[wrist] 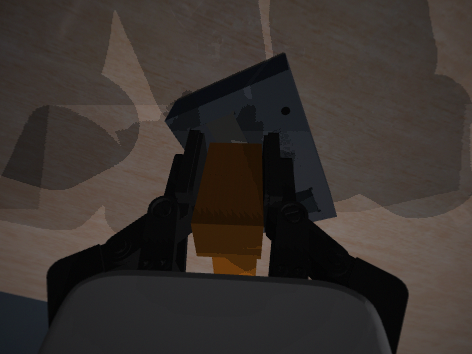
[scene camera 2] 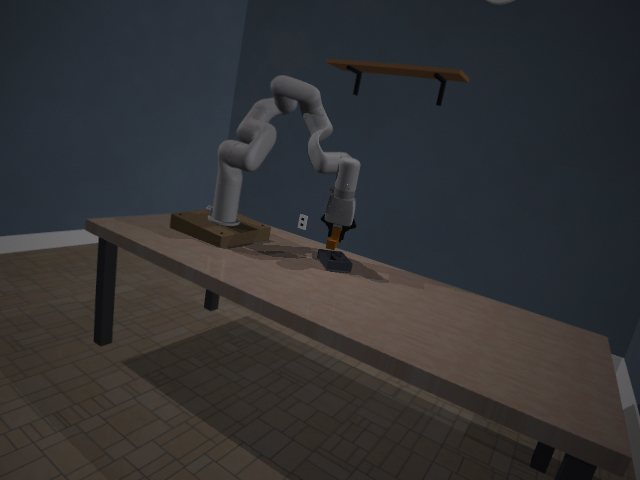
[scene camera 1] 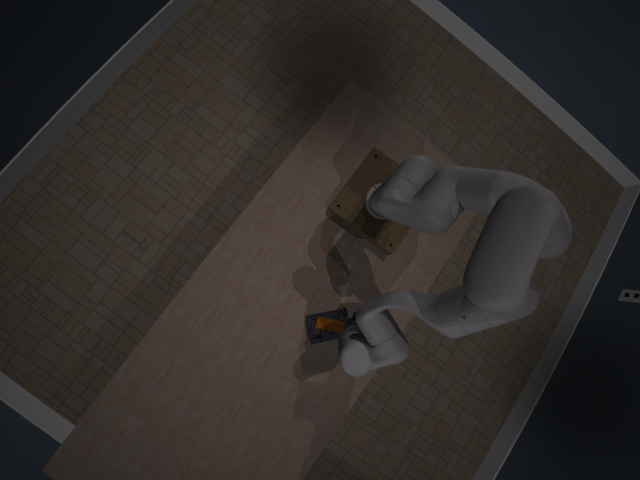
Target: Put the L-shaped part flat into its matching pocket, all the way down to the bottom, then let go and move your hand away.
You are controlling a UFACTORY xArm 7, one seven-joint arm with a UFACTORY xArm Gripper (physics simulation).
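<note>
The orange L-shaped part (scene camera 1: 329,324) (scene camera 2: 333,239) (wrist: 230,185) is held between the fingers of my gripper (scene camera 2: 338,235) (wrist: 234,150), which is shut on it. In the second scene view the part hangs a little above the dark grey block (scene camera 1: 311,330) (scene camera 2: 337,264) (wrist: 300,135), tilted and apart from it. In the wrist view the block lies beneath the fingers, turned relative to them. The part and fingers hide much of the block's pocket; a recess shows at its lower right. In the first scene view the arm hides the fingertips.
The block lies on the wooden table (scene camera 1: 217,304) (scene camera 2: 413,320), near the table's far edge in the second scene view. The arm stands on a wooden base box (scene camera 1: 356,191) (scene camera 2: 196,229). A wall shelf (scene camera 2: 398,69) hangs behind the arm.
</note>
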